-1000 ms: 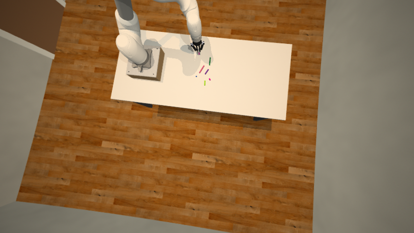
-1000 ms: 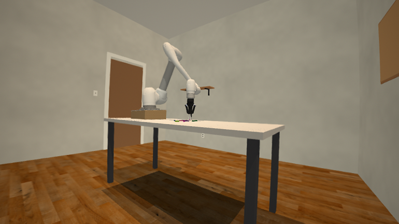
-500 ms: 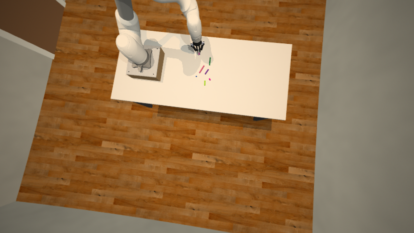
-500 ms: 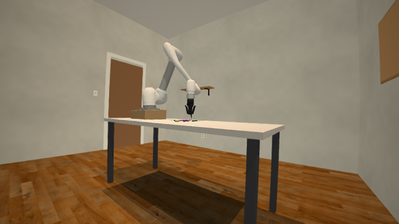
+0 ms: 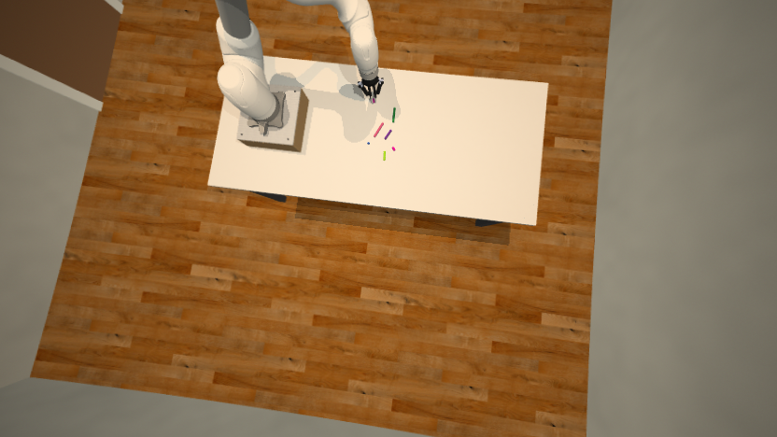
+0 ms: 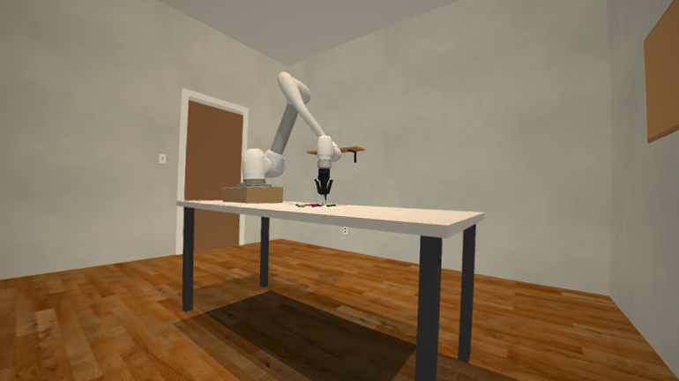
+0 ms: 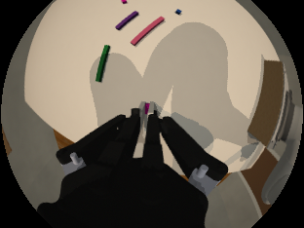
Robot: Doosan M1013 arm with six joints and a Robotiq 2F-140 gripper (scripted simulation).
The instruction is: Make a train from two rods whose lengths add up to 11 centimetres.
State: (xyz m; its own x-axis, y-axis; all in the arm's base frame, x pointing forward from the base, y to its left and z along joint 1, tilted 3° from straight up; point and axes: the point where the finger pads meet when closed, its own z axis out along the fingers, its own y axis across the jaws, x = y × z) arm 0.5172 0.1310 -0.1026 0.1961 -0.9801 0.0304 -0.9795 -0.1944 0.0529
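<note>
My gripper is now 40 mm short of the pink rod, 160 mm to the left of it and 30 mm above it. The rest, counted from my hand: tiny blue rod: 10 mm behind, 240 mm to the right, 30 mm below; then purple rod: 90 mm ahead, 180 mm to the right, 30 mm below; then green rod: 110 mm ahead, 80 mm to the right, 30 mm below.
</note>
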